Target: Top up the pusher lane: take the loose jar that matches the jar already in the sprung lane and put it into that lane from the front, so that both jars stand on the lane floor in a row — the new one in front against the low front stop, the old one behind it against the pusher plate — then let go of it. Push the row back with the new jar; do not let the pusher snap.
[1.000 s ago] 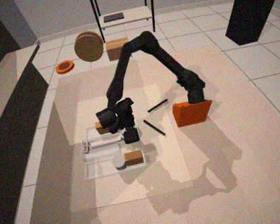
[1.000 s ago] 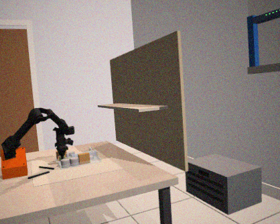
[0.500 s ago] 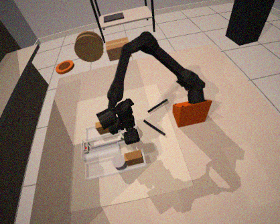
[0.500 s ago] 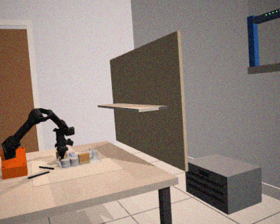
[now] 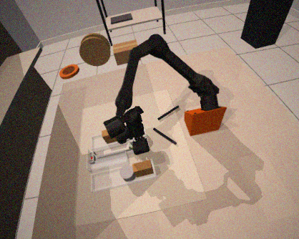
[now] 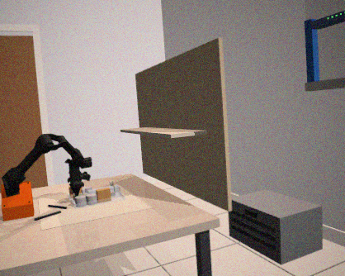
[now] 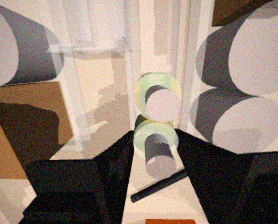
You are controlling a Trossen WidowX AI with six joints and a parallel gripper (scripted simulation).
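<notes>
The clear rack lies 14 cm ahead of my gripper tip, 2 cm below it and 1 cm to the left of it. Also, from my gripper tip: red mark: 23 cm ahead, 3 cm above, 2 cm to the left; then pale plate: 15 cm ahead, 2 cm to the left, 1 cm above.
</notes>
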